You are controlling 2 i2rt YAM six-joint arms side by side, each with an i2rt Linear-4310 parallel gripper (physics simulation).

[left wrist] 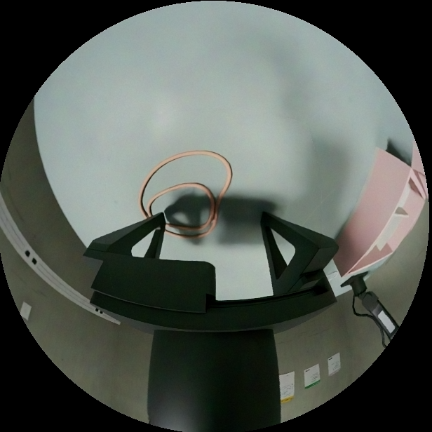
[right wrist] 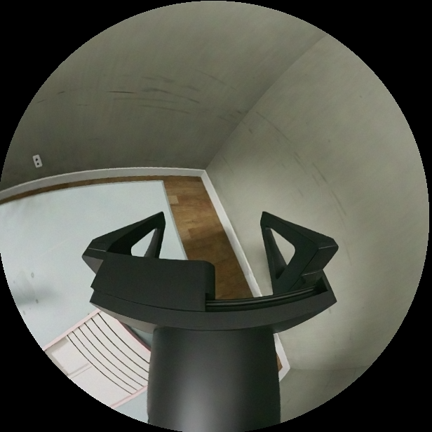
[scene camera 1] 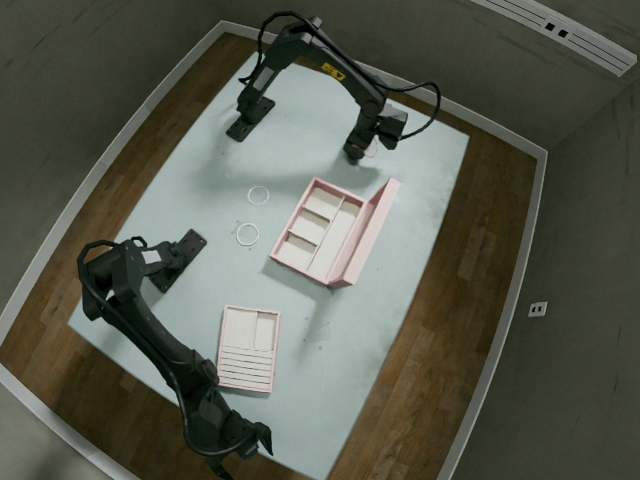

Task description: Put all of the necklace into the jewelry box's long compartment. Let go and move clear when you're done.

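Pixels of known places: left gripper, fingertip midpoint: (scene camera 1: pixel 358 148); right gripper, fingertip midpoint: (scene camera 1: pixel 255 470); left arm's base at its link origin: (scene camera 1: pixel 251 118); right arm's base at its link origin: (scene camera 1: pixel 178 260).
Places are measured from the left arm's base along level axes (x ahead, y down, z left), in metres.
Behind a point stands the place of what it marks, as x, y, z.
The thin copper-coloured necklace (scene camera 1: pixel 376 149) @[0.426, -0.002, 0.116] (left wrist: pixel 195 152) lies looped on the table beyond the jewelry box's upper end in the scene view. My left gripper (scene camera 1: pixel 372 153) (left wrist: pixel 212 216) is open low over it; in the left wrist view one fingertip overlaps the loops' near left edge, and nothing is held. The pink jewelry box (scene camera 1: pixel 299 268) @[0.437, -0.055, -0.349] (left wrist: pixel 365 200) stands open, with its long compartment (scene camera 1: pixel 336 237) @[0.470, -0.006, -0.210] empty beside the raised lid (scene camera 1: pixel 374 232) @[0.553, -0.221, -0.220]. My right gripper (scene camera 1: pixel 249 465) @[0.615, -0.162, -0.795] (right wrist: pixel 212 216) is open and empty, past the table's lower edge in the scene view.
Two white rings (scene camera 1: pixel 248 195) @[0.176, -0.003, -0.240] (scene camera 1: pixel 237 234) @[0.223, -0.004, -0.357] lie left of the box in the scene view. A pink-rimmed tray (scene camera 1: pixel 246 388) @[0.492, -0.026, -0.690] (right wrist: pixel 72 330) with slots lies below the box, beside the right arm. The upright lid borders the long compartment on its right side.
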